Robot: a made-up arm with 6 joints. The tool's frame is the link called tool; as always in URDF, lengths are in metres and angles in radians. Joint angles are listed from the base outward.
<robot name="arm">
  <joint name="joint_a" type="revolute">
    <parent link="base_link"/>
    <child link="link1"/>
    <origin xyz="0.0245 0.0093 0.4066"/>
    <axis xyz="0 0 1"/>
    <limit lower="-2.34" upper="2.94"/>
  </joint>
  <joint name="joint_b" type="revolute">
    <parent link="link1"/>
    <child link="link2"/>
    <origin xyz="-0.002 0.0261 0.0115"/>
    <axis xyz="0 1 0"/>
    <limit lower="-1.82" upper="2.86"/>
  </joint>
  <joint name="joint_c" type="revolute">
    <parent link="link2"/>
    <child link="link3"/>
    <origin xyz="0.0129 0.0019 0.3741"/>
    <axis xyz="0 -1 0"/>
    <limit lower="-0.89" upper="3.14"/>
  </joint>
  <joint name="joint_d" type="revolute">
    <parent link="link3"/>
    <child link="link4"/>
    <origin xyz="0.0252 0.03 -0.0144"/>
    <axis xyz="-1 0 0"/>
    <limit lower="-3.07" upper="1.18"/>
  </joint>
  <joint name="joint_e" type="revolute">
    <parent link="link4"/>
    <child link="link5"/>
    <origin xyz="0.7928 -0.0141 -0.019"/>
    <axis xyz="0 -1 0"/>
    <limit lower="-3" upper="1.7"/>
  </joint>
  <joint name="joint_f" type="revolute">
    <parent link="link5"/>
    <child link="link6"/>
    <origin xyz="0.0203 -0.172 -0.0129"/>
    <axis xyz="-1 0 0"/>
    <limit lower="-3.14" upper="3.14"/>
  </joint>
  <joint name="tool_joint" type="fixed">
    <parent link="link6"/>
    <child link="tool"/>
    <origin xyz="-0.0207 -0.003 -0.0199"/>
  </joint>
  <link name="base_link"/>
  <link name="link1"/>
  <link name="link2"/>
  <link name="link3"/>
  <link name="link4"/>
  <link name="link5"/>
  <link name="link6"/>
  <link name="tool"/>
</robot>
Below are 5 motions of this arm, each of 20 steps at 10 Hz.
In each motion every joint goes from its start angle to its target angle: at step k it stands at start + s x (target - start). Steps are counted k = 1, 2, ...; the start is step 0. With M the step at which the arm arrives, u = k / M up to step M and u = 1 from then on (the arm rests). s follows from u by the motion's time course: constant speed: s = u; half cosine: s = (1 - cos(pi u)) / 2; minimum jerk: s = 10 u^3 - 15 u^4 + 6 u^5.
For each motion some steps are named. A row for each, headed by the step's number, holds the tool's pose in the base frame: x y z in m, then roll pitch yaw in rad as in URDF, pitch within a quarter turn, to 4 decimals.
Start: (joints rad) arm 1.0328 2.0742 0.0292 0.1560 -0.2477 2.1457
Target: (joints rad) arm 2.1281 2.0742 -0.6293 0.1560 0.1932 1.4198
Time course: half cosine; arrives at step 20
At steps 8, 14, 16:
8: 0.1360 -0.2233 -0.3945 1.1059 0.7748 -1.7097
14: 0.2881 -0.2955 -0.2088 1.4043 0.6748 -1.2596
16: 0.3370 -0.2893 -0.1563 1.4804 0.6501 -1.1475

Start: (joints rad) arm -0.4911 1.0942 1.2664 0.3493 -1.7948 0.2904
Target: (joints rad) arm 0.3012 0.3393 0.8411 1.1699 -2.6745 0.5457
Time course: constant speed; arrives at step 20
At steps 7, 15, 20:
7: 0.9939 -0.3053 0.9812 -2.2024 0.9415 -2.2994
15: 0.8921 0.0471 1.1979 -2.2421 0.7008 -2.2880
20: 0.7529 0.2213 1.3043 -2.2262 0.6231 -2.3046

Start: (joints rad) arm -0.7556 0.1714 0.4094 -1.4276 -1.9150 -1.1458
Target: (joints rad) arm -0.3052 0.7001 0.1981 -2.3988 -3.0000 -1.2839
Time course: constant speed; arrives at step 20
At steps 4, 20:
4: 0.7966 -0.5042 0.6641 2.6409 0.0048 1.4685
20: 0.9383 -0.0897 0.1899 2.0878 -0.6034 2.7202

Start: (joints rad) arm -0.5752 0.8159 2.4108 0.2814 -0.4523 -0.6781
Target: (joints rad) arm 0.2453 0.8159 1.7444 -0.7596 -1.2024 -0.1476
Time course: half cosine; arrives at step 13
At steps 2, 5, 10, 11, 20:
2: 0.2303 -0.2546 1.4678 0.6414 -1.0618 -0.7444
5: 0.4612 -0.2552 1.4352 0.5203 -0.6857 -0.2654
10: 0.8507 0.0549 1.2540 0.5312 0.0050 0.6963
11: 0.8771 0.1160 1.2233 0.5536 0.0692 0.8317
20: 0.8943 0.1694 1.1966 0.5759 0.1171 0.9488

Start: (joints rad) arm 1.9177 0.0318 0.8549 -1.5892 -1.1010 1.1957
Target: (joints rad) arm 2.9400 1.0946 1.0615 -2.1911 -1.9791 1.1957
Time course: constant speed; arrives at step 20
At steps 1, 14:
1: -0.3590 0.6794 1.1986 -0.3479 -0.3279 -3.0246
14: -1.0083 0.4014 0.6650 0.0683 -0.3884 -1.8232

